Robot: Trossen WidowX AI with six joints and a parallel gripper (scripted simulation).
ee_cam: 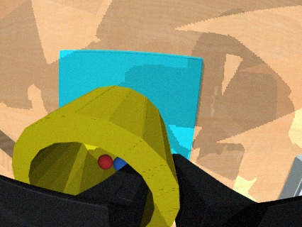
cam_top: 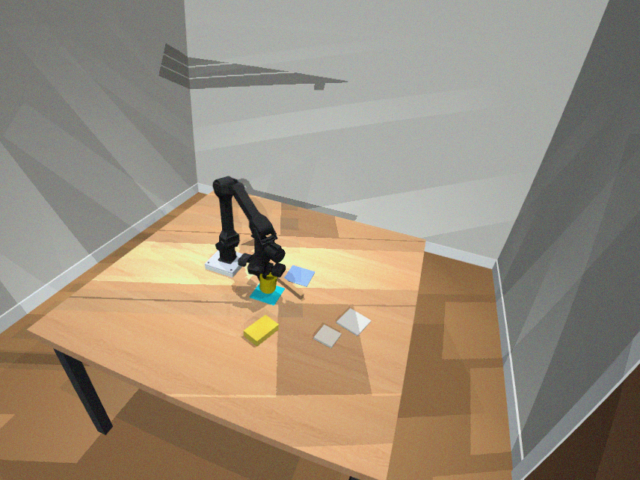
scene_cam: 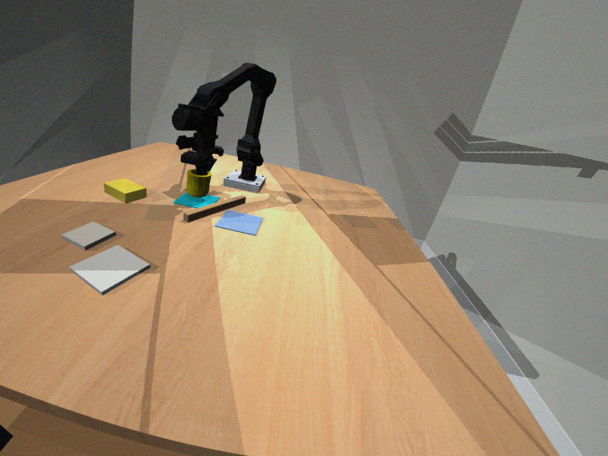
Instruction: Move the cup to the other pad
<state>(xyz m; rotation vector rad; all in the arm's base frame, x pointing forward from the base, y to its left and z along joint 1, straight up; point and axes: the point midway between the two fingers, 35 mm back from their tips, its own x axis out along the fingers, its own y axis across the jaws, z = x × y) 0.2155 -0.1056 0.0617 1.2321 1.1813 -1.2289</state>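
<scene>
Right now the cyan pad is 30 mm ahead of my gripper tip and 60 mm below it. The rest, counted from my gripper tip: yellow cup 20 mm ahead; then blue marble 20 mm ahead, 20 mm to the left, 20 mm below; then red marble 40 mm ahead, 20 mm to the left, 20 mm below.
</scene>
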